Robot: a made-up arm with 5 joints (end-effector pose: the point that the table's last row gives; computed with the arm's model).
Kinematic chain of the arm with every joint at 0, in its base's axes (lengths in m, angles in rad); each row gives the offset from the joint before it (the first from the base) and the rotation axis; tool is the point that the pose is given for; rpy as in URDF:
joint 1: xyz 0.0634 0 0.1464 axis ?
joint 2: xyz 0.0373 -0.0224 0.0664 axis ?
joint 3: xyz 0.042 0 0.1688 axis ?
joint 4: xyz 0.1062 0 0.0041 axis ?
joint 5: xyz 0.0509 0.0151 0 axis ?
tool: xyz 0 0 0 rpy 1.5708 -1.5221 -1.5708
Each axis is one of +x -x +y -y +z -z.
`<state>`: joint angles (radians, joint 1 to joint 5).
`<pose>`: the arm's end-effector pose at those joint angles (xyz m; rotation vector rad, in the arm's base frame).
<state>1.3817 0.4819 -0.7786 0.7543 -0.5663</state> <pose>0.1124 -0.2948 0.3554 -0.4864 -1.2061 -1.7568</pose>
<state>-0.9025 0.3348 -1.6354 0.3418 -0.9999</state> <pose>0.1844 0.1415 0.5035 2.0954 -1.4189 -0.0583</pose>
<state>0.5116 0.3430 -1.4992 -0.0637 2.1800</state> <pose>0.2256 -0.0995 0.5043 -2.7877 -0.7099 0.3693</pose>
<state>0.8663 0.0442 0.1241 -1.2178 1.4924</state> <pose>0.1987 -0.1704 0.4100 -2.4103 -1.0642 0.2001</pose>
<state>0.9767 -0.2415 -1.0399 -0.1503 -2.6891</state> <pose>0.0972 -0.0630 0.5401 -2.3868 1.9709 0.2068</pose>
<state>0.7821 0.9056 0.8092 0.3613 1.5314</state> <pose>0.1719 -0.1181 0.1337 0.4668 0.2189 0.6854</pose>
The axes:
joint 1: -z
joint 2: +y
joint 3: +y
joint 4: +y
joint 5: -x

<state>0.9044 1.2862 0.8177 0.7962 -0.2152</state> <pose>0.1264 -0.0920 0.1142 0.4400 1.3265 -0.9836</pose>
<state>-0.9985 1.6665 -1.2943 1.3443 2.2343</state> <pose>0.2289 0.2435 0.0697 -0.1262 -0.1870 -3.0910</pose>
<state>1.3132 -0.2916 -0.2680 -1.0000 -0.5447</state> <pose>0.0862 -0.1154 0.4973 -1.1041 -2.9342 -0.0143</pose>
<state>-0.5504 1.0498 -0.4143 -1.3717 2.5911</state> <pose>0.3487 0.1665 0.2348 -2.3954 -1.5516 1.2649</pose>
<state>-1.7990 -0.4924 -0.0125 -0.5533 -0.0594</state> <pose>0.0455 0.1092 0.4807 2.2436 -1.5924 0.5395</pose>
